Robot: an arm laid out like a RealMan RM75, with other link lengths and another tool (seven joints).
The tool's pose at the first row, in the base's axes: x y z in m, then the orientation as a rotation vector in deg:
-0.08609 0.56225 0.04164 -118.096 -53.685 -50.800
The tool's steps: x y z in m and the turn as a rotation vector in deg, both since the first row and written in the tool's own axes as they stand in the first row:
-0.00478 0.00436 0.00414 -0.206 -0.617 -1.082
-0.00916 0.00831 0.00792 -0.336 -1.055 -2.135
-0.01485 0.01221 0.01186 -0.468 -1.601 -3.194
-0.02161 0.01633 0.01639 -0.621 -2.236 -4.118
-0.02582 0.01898 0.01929 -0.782 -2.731 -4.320
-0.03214 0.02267 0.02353 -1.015 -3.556 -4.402
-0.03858 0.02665 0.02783 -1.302 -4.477 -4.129
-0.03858 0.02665 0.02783 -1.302 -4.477 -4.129
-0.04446 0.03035 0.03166 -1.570 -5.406 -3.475
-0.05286 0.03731 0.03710 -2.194 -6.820 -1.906
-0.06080 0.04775 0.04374 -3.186 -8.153 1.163
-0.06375 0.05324 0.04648 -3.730 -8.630 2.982
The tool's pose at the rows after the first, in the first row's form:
-0.08375 0.56178 0.03434 -118.326 -55.160 -50.908
-0.08165 0.56137 0.02767 -118.380 -56.530 -51.120
-0.08021 0.56066 0.01989 -118.491 -57.967 -51.229
-0.07895 0.55996 0.01088 -118.710 -59.300 -51.191
-0.07808 0.55954 0.00520 -119.084 -59.752 -50.918
-0.07704 0.55897 -0.00317 -119.761 -60.231 -50.305
-0.07580 0.55826 -0.01176 -120.657 -60.349 -49.443
-0.07580 0.55826 -0.01176 -120.657 -60.349 -49.443
-0.07465 0.55751 -0.01957 -121.662 -60.043 -48.357
-0.07165 0.55557 -0.03123 -123.544 -58.864 -46.527
-0.06524 0.55301 -0.04421 -126.102 -55.813 -44.192
-0.06147 0.55148 -0.04967 -127.355 -53.834 -43.079

